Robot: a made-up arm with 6 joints.
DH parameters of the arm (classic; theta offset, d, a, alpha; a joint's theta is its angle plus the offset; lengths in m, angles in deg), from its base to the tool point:
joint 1: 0 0.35 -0.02 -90
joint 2: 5.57 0 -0.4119 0
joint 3: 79.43 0.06 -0.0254 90
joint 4: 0 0.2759 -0.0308 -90
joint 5: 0 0.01 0.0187 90
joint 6: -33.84 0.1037 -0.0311 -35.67
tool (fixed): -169.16 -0.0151 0 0
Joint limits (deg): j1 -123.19..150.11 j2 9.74..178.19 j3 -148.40..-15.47 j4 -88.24..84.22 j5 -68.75..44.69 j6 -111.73..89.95
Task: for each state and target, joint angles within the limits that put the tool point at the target. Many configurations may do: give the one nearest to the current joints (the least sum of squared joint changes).
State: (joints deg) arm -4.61 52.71 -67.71 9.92 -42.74 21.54
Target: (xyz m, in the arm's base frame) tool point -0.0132 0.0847 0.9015
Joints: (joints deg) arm -6.86 43.92 -59.95 -6.47 -43.97 16.52
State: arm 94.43 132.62 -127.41 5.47 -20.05 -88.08
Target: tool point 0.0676 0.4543 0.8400
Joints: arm 69.03 99.41 -101.82 3.69 -9.19 -90.79
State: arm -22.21 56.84 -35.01 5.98 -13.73 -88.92
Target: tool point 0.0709 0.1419 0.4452
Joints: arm 26.92 82.51 -15.47 -8.86 15.48 -98.77
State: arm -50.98 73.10 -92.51 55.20 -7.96 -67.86
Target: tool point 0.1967 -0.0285 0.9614
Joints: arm -31.12 69.89 -89.47 50.80 0.36 -70.73
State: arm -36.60 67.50 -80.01 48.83 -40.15 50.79
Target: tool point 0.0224 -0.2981 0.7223
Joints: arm -79.46 81.37 -58.40 60.73 -45.32 52.95
